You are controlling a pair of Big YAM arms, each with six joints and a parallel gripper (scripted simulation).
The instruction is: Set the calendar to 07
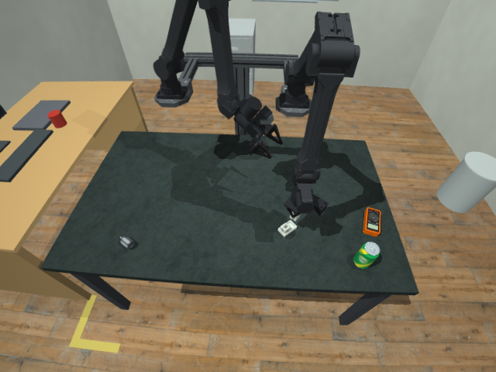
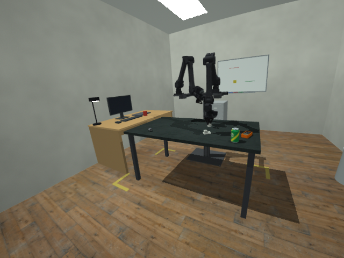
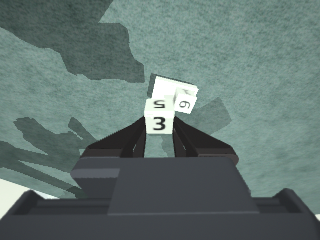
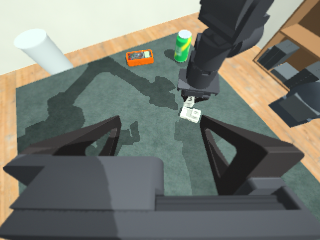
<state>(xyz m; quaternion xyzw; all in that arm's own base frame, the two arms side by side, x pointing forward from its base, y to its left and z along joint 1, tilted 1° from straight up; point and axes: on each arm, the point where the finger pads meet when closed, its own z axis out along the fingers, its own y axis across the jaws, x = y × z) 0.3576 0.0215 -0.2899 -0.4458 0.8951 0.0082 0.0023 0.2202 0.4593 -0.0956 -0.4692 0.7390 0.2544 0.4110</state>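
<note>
Right now the white number cube is 3 cm ahead of my left hand, 3 cm to the right of it and 8 cm below it.
</note>
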